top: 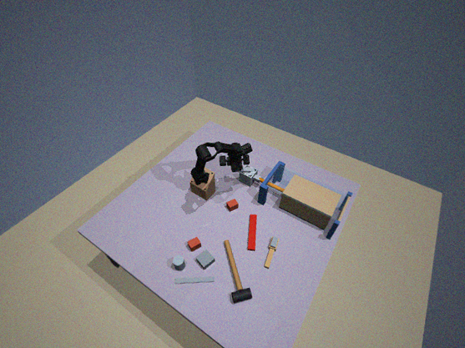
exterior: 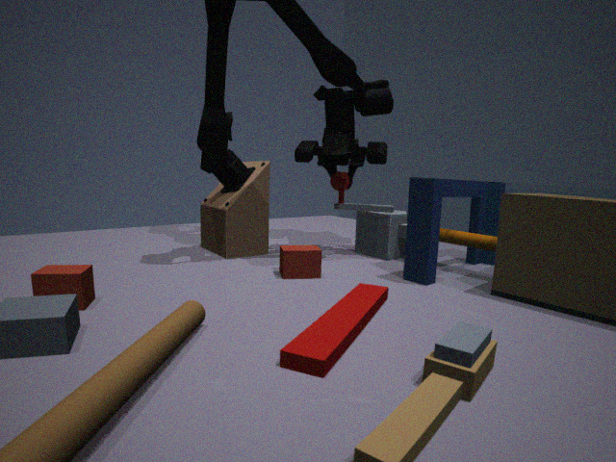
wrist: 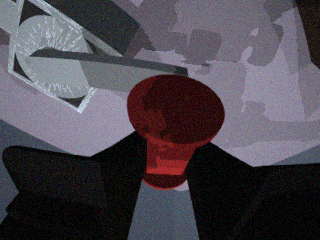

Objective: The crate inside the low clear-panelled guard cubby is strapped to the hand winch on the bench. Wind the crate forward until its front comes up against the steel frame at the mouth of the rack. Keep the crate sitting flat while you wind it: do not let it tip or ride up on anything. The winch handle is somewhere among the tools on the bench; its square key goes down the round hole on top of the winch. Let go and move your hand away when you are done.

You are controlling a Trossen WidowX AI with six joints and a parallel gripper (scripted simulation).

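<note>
Right now my gripper tip is 40 mm short of the winch handle and 30 mm above it. Also, from my gripper tip: red knob 10 mm to the right, 10 mm ahead; then blue front frame 260 mm ahead, 30 mm below, 10 mm to the left; then grey winch 100 mm below, 80 mm ahead, 20 mm to the left.
</note>
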